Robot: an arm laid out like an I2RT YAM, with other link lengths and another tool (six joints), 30 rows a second.
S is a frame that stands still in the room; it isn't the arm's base.
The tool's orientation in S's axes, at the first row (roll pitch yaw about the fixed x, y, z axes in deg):
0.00, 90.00, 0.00
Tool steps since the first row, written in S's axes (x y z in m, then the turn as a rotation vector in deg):
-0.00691, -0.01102, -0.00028, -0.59, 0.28, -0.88
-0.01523, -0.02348, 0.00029, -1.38, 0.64, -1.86
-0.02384, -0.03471, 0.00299, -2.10, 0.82, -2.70
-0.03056, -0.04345, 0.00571, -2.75, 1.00, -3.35
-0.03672, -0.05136, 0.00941, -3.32, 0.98, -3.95
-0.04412, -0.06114, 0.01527, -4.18, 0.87, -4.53
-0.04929, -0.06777, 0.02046, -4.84, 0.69, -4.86
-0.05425, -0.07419, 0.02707, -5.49, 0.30, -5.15
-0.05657, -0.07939, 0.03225, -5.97, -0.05, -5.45
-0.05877, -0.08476, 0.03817, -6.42, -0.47, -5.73
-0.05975, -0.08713, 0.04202, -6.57, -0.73, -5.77
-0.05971, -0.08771, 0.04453, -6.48, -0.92, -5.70
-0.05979, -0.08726, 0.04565, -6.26, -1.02, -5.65
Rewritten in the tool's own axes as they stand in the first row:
0.00028, -0.01102, -0.00691, 0.88, 0.28, -0.59
-0.00029, -0.02348, -0.01523, 1.86, 0.64, -1.38
-0.00299, -0.03471, -0.02384, 2.70, 0.82, -2.10
-0.00571, -0.04345, -0.03056, 3.35, 1.00, -2.75
-0.00941, -0.05136, -0.03672, 3.95, 0.98, -3.32
-0.01527, -0.06114, -0.04412, 4.53, 0.87, -4.18
-0.02046, -0.06777, -0.04929, 4.86, 0.69, -4.84
-0.02707, -0.07419, -0.05425, 5.15, 0.30, -5.49
-0.03225, -0.07939, -0.05657, 5.45, -0.05, -5.97
-0.03817, -0.08476, -0.05877, 5.73, -0.47, -6.42
-0.04202, -0.08713, -0.05975, 5.77, -0.73, -6.57
-0.04453, -0.08771, -0.05971, 5.70, -0.92, -6.48
-0.04565, -0.08726, -0.05979, 5.65, -1.02, -6.26

